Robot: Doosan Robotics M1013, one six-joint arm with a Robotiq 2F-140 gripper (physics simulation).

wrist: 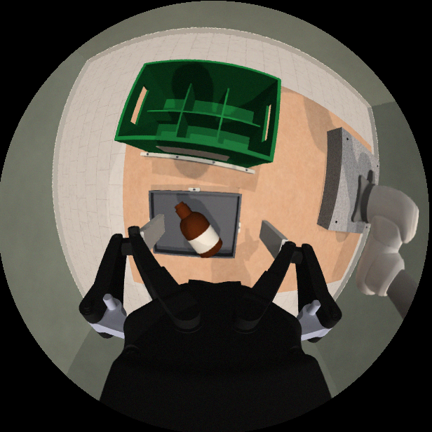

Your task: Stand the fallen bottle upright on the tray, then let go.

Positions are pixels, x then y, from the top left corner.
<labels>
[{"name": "my gripper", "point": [212,226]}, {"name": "brown bottle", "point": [194,226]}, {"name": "green crate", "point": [209,109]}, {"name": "dark grey tray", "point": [222,209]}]
</labels>
